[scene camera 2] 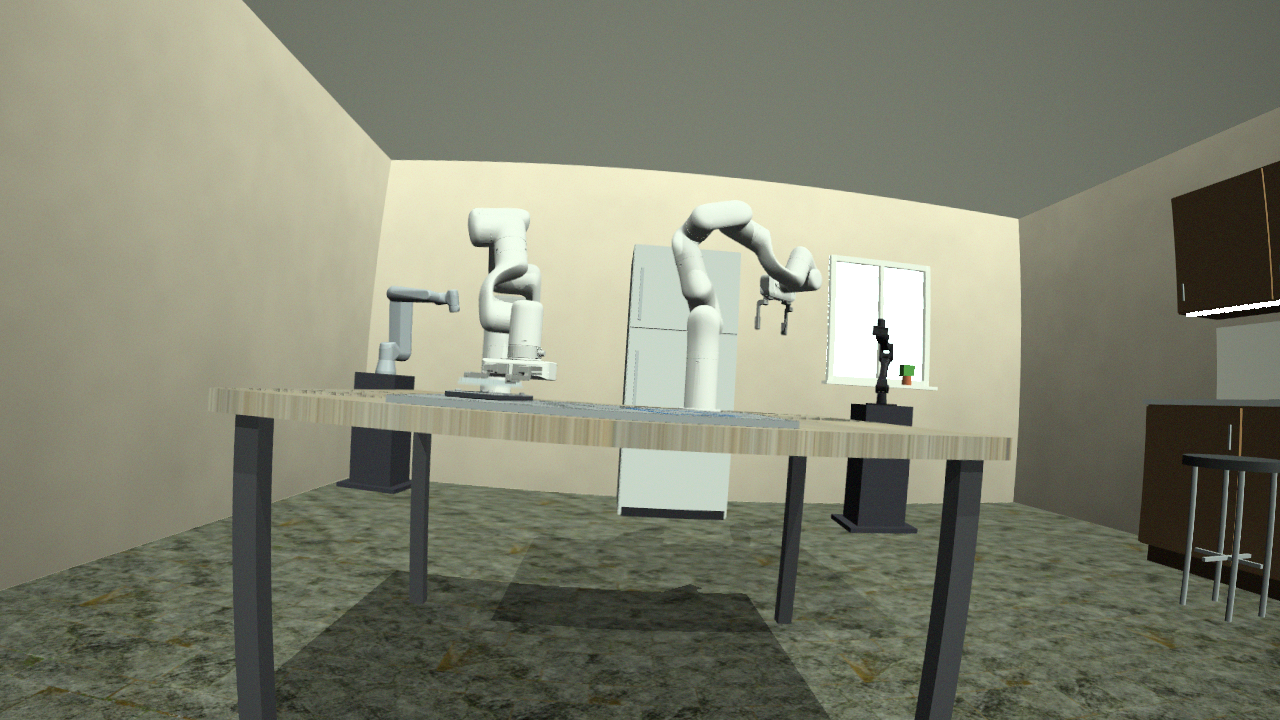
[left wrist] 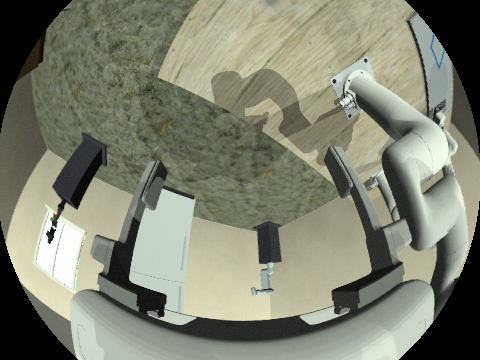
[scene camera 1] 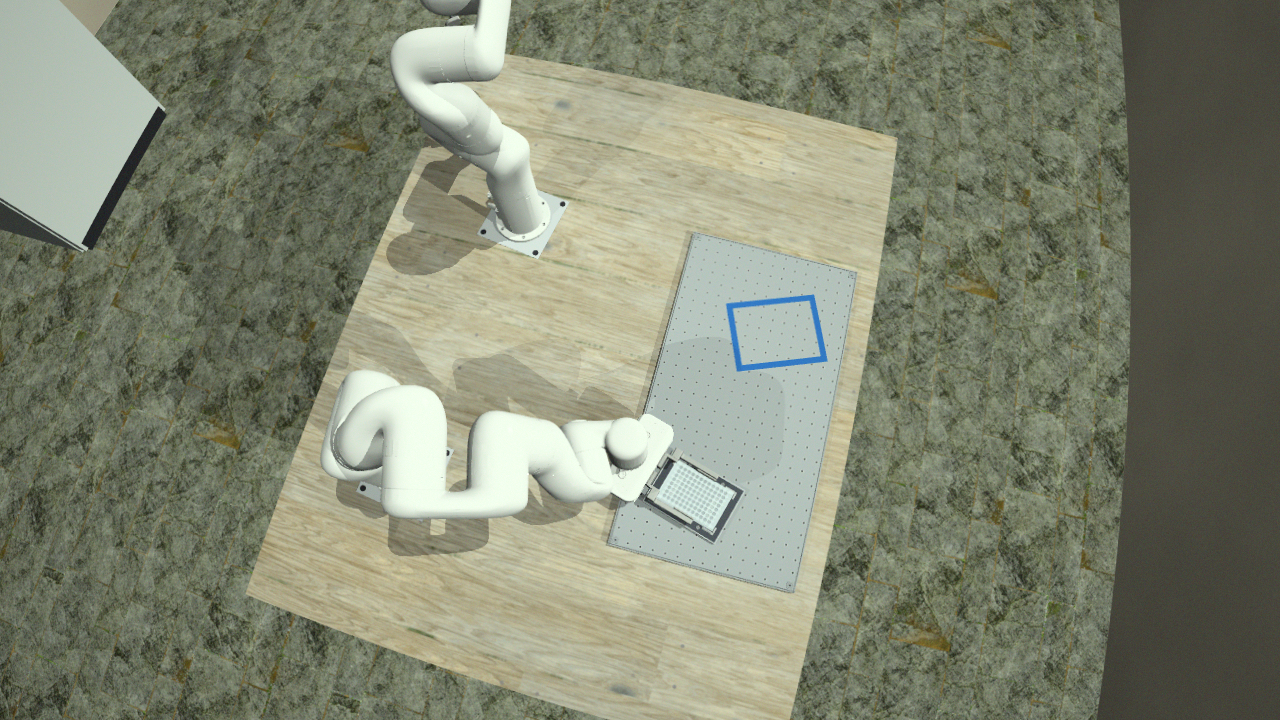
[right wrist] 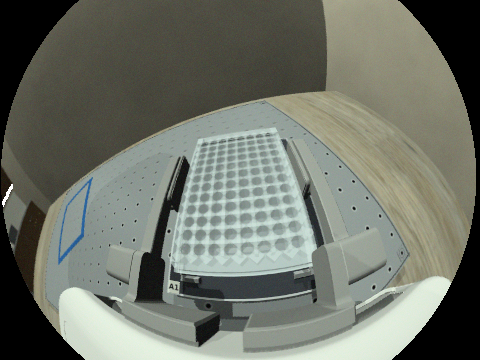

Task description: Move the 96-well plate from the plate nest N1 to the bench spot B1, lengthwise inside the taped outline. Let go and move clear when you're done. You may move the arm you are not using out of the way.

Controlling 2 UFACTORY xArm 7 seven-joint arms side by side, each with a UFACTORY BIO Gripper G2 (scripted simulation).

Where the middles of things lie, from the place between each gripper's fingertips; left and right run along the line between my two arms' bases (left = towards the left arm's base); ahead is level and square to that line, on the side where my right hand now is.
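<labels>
My left hand is 260 mm above the clear 96-well plate [scene camera 1: 708, 517], and it is also 700 mm to the left of the plate and 820 mm short of it. As for my right hand, the plate is 10 mm below it.
</labels>
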